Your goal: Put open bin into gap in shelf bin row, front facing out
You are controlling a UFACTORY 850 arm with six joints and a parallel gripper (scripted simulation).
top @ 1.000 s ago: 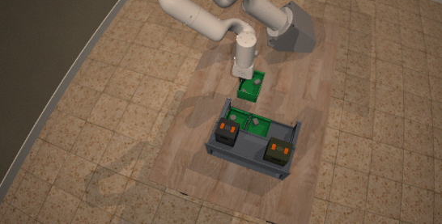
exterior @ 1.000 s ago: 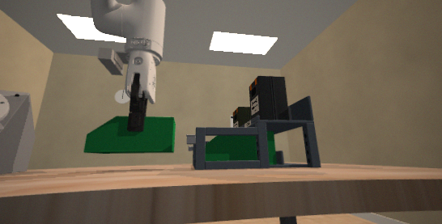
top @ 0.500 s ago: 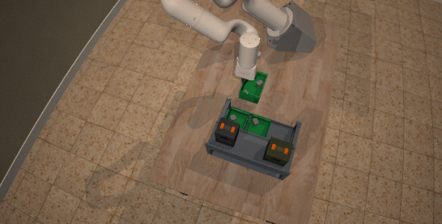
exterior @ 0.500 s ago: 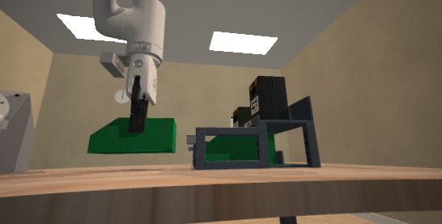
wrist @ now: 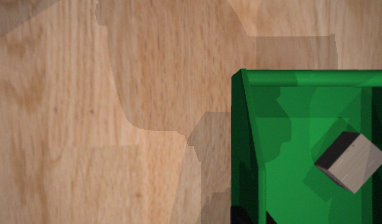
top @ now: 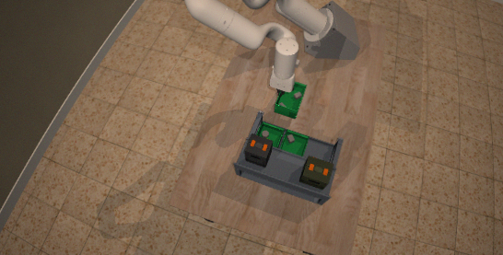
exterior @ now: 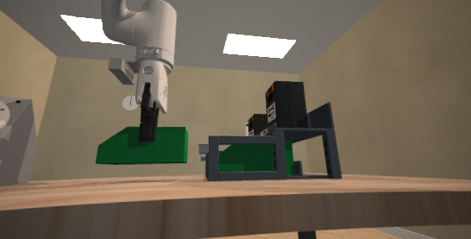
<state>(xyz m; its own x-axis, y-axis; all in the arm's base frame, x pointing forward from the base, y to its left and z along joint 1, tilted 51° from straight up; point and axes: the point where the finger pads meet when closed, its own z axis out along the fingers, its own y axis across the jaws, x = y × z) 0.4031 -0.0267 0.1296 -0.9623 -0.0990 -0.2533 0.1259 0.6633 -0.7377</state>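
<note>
Right now my hand is 50 mm to the right of the green bin and 20 mm above it. The rest, counted from my hand: olive box: 350 mm ahead, 200 mm to the left, 50 mm above; then grey shelf: 270 mm ahead, 100 mm to the left, 30 mm below; then black box: 320 mm ahead, 60 mm above, 30 mm to the right.
</note>
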